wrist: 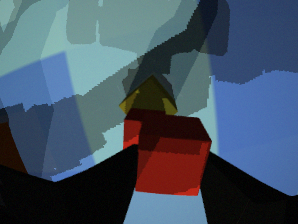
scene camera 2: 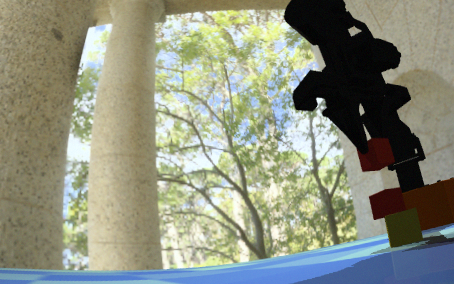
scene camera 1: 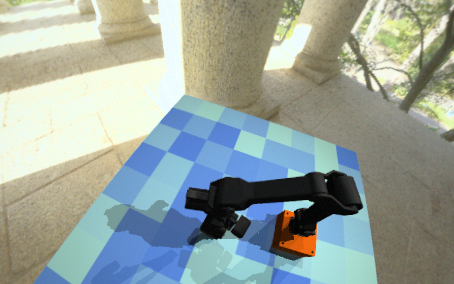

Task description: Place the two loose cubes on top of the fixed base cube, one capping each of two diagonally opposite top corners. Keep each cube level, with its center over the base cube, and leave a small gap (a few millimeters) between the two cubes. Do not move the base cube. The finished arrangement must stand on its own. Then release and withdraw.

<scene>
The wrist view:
my gripper
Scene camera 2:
my gripper
yellow base cube
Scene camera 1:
my gripper
</scene>
